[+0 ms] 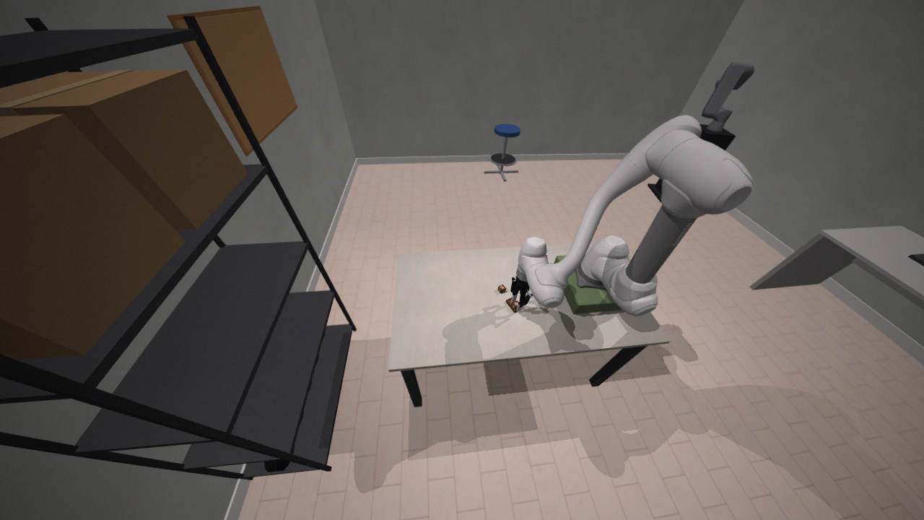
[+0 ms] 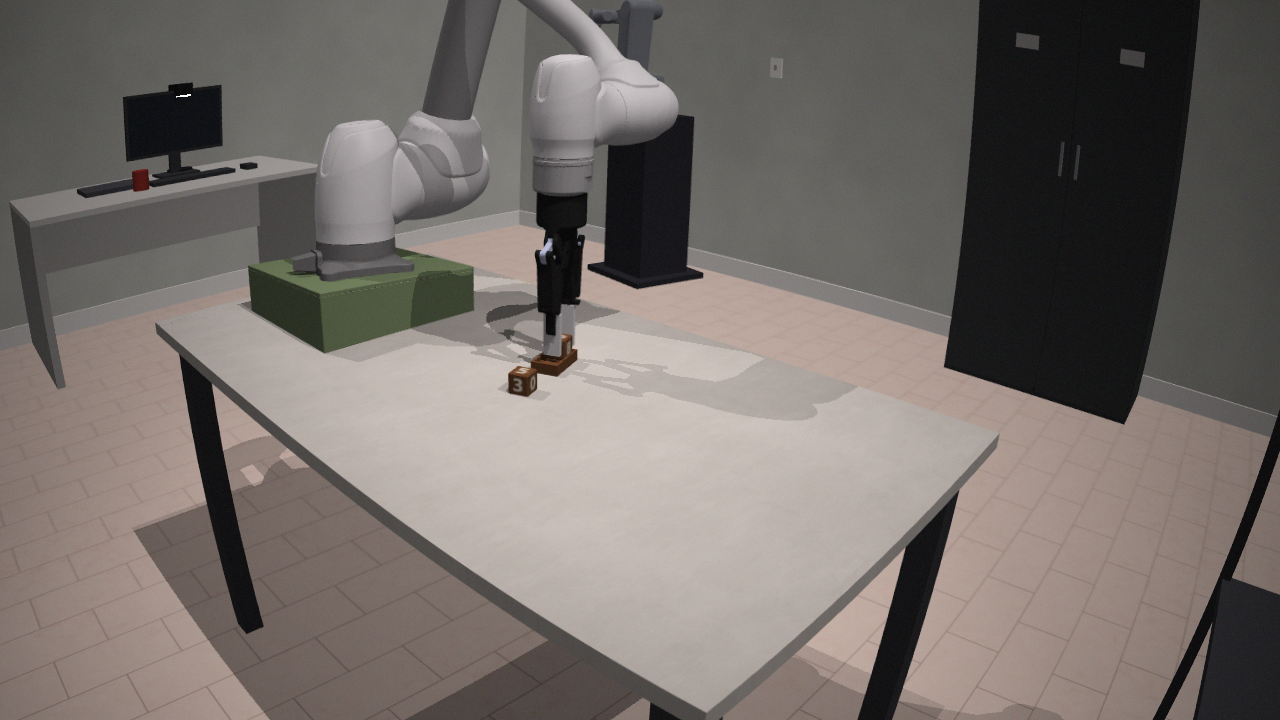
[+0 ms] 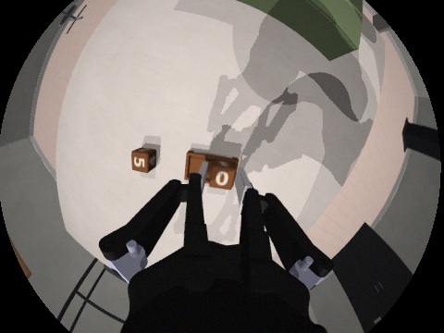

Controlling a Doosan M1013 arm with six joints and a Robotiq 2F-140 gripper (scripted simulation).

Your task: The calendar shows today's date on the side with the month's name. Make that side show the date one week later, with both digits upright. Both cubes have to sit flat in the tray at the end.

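My hand is 1 cm short of the brown tray, 2 cm to the left of it and 4 cm above it. Also, from my hand: brown cube (7 cm ahead, 11 cm to the right, 4 cm below).
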